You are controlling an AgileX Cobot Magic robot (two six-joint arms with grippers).
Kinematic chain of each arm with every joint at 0, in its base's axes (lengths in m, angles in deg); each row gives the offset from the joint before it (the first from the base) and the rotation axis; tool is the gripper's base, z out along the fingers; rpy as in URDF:
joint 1: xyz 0 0 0.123 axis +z
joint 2: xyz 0 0 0 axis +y
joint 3: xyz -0.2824 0 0.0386 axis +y
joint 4: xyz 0.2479 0 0.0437 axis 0.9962 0 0.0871
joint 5: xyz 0 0 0 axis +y
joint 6: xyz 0.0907 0 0.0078 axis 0.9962 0 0.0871
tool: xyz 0 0 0 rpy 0 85 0
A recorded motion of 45 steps. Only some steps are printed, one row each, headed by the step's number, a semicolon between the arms.
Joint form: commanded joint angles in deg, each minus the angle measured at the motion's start. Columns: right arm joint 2, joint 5, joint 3, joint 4, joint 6, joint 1; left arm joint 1, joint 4, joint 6, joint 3, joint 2, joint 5.
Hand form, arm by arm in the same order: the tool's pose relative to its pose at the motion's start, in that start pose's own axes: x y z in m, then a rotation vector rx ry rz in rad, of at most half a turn. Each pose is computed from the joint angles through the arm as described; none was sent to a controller.
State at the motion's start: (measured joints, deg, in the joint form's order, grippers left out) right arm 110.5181 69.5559 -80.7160 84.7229 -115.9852 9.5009; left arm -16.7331 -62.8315 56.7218 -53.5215 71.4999 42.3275
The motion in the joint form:
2: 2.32 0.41 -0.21 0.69 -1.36 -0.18; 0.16 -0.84 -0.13 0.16 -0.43 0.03
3: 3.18 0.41 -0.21 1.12 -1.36 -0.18; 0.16 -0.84 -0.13 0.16 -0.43 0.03
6: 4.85 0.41 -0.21 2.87 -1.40 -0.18; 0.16 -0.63 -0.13 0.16 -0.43 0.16
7: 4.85 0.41 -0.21 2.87 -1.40 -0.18; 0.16 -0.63 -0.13 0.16 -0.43 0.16
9: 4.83 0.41 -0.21 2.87 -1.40 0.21; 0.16 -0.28 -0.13 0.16 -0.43 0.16
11: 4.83 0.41 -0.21 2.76 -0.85 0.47; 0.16 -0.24 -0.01 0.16 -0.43 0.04
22: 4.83 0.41 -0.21 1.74 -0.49 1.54; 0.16 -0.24 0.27 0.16 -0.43 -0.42
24: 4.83 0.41 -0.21 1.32 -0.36 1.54; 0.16 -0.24 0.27 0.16 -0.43 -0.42
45: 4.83 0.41 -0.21 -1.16 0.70 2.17; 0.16 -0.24 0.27 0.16 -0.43 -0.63
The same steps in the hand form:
2: 0.0139 -0.0052 0.0040 -0.0068 -0.0032 0.0156; -0.0007 -0.0011 -0.0020 0.0035 -0.0127 -0.0116
3: 0.0193 -0.0069 0.0059 -0.0069 -0.0054 0.0322; -0.0007 -0.0011 -0.0020 0.0035 -0.0127 -0.0116
6: 0.0286 -0.0108 0.0095 0.0004 -0.0225 0.0694; -0.0004 -0.0012 -0.0020 0.0040 -0.0093 -0.0088
7: 0.0286 -0.0108 0.0095 0.0004 -0.0225 0.0694; -0.0004 -0.0012 -0.0020 0.0040 -0.0093 -0.0088
9: 0.0278 -0.0095 0.0119 -0.0062 -0.0229 0.0676; -0.0001 -0.0010 -0.0019 0.0018 -0.0059 -0.0043
11: 0.0275 -0.0085 0.0135 -0.0116 -0.0214 0.0755; -0.0001 -0.0008 -0.0019 -0.0003 -0.0067 -0.0017
22: 0.0270 -0.0040 0.0202 -0.0379 -0.0073 0.0714; -0.0005 -0.0002 -0.0020 -0.0070 -0.0110 0.0031
24: 0.0276 -0.0037 0.0202 -0.0412 -0.0012 0.0710; -0.0005 -0.0002 -0.0020 -0.0070 -0.0110 0.0031
45: 0.0297 0.0004 0.0239 -0.0708 0.0345 0.0713; -0.0007 0.0001 -0.0020 -0.0101 -0.0130 0.0031

